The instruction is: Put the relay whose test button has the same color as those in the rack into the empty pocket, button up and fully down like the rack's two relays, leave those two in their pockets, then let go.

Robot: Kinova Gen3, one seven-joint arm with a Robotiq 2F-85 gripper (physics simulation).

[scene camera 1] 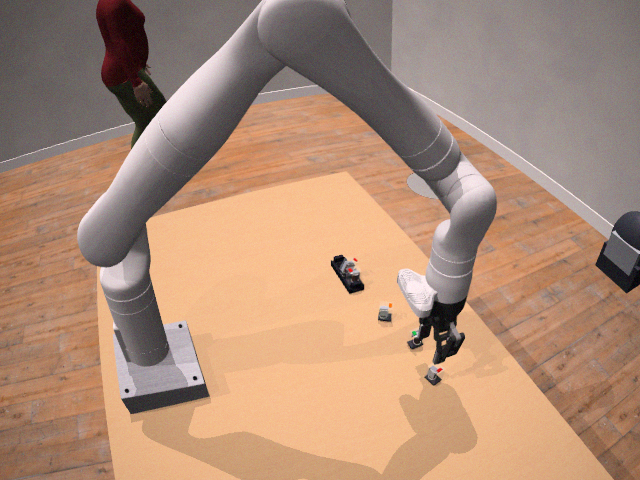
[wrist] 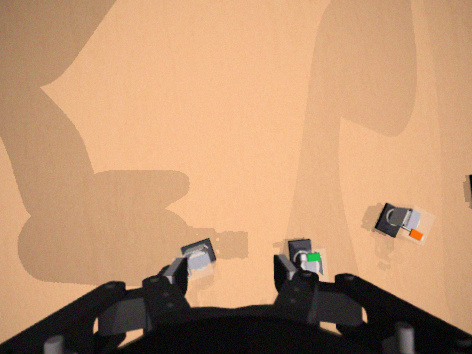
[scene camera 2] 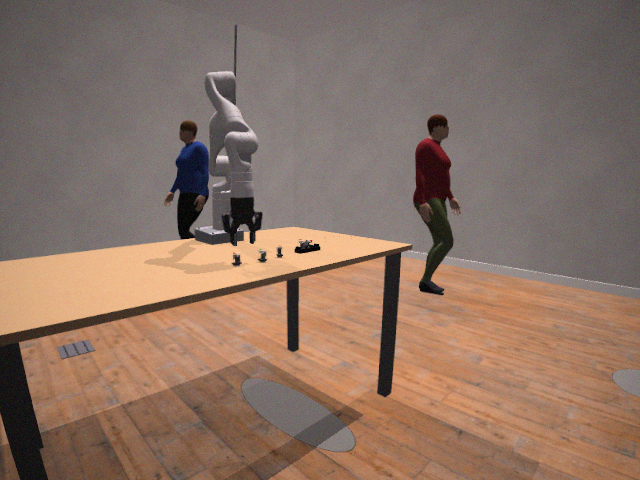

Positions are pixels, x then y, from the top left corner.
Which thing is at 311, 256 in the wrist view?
A relay.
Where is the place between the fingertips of my gripper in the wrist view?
230, 270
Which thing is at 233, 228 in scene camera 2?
My gripper.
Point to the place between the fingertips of my gripper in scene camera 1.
430, 349
